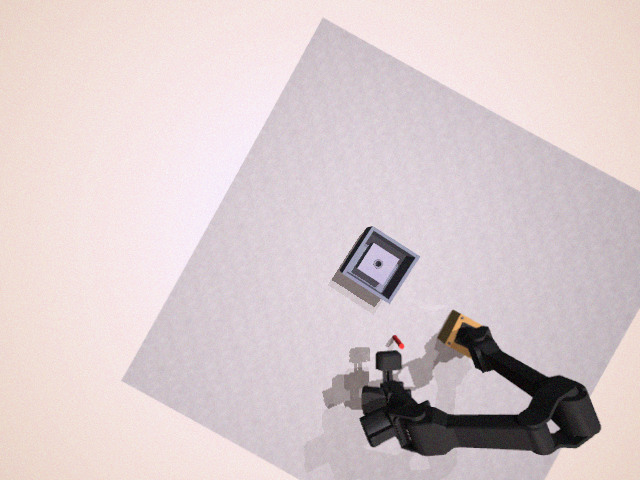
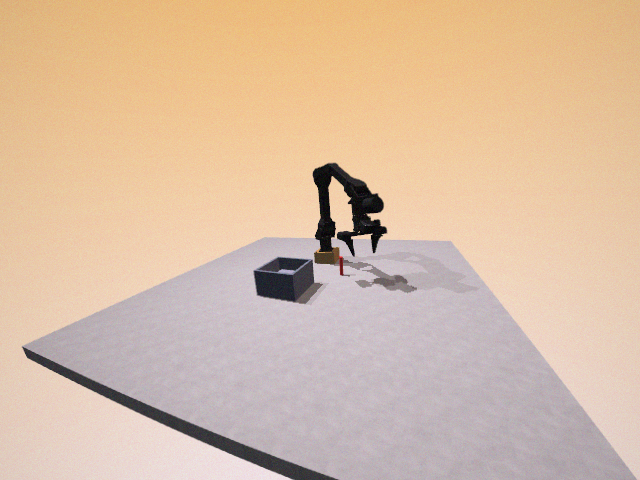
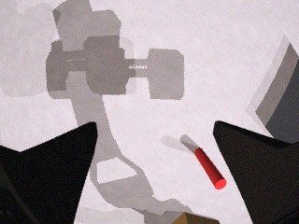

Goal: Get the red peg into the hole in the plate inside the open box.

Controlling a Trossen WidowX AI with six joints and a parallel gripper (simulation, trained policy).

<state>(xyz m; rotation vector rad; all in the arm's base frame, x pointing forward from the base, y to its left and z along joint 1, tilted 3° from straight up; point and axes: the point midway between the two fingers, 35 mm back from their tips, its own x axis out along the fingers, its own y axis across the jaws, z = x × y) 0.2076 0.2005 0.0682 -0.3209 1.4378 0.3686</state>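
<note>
Now: gripper tip 30 mm past the red peg, 100 mm to the left of it and 60 mm above it. Round my gripper tip: dark box (120 mm ahead, 290 mm to the right, 80 mm below); pale plate (120 mm ahead, 290 mm to the right, 60 mm below).
</note>
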